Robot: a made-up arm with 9 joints. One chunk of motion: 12 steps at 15 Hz.
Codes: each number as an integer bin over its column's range. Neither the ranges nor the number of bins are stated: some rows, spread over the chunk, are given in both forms.
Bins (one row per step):
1: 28 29 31 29 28 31
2: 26 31 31 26 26 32
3: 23 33 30 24 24 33
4: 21 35 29 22 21 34
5: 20 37 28 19 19 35
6: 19 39 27 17 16 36
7: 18 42 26 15 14 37
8: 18 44 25 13 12 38
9: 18 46 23 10 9 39
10: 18 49 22 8 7 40
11: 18 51 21 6 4 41
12: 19 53 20 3 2 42
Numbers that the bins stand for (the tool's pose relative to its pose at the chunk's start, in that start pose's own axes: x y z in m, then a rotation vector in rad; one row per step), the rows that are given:
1: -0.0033 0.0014 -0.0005 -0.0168 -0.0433 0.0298
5: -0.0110 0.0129 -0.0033 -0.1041 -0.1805 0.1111
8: -0.0129 0.0229 -0.0062 -0.1565 -0.2871 0.1721
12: -0.0119 0.0357 -0.0110 -0.2438 -0.4395 0.2533
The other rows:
2: -0.0052 0.0043 -0.0005 -0.0430 -0.0738 0.0502
3: -0.0081 0.0071 -0.0014 -0.0605 -0.1043 0.0705
4: -0.0100 0.0100 -0.0024 -0.0779 -0.1500 0.0908
6: -0.0119 0.0157 -0.0043 -0.1216 -0.2262 0.1314
7: -0.0129 0.0200 -0.0052 -0.1390 -0.2567 0.1517
9: -0.0129 0.0257 -0.0081 -0.1827 -0.3329 0.1924
10: -0.0129 0.0300 -0.0090 -0.2002 -0.3633 0.2127
11: -0.0129 0.0329 -0.0100 -0.2176 -0.4090 0.2330

